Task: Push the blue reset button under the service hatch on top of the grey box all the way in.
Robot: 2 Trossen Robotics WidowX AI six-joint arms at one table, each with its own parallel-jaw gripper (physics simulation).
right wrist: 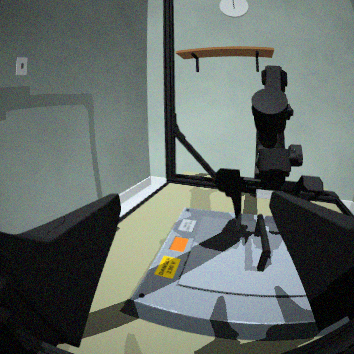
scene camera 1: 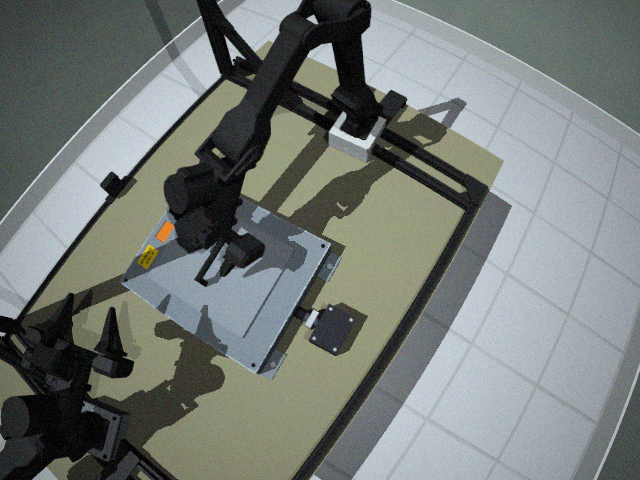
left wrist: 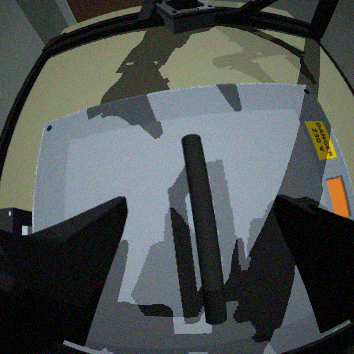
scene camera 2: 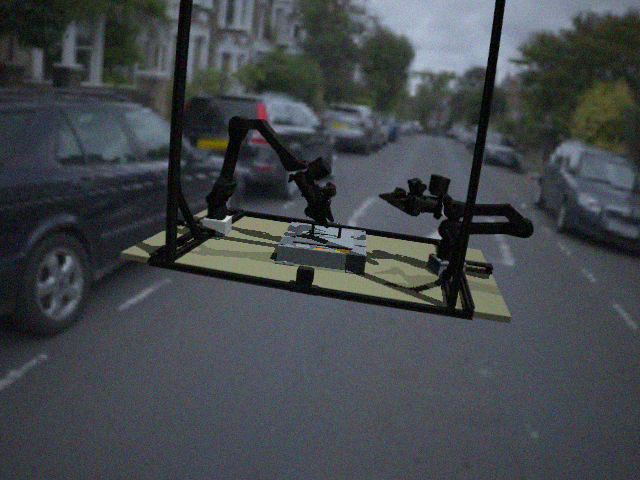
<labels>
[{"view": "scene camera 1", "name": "my left gripper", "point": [207,262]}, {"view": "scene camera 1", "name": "my right gripper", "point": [91,299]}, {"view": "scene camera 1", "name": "service hatch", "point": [233,301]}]
</labels>
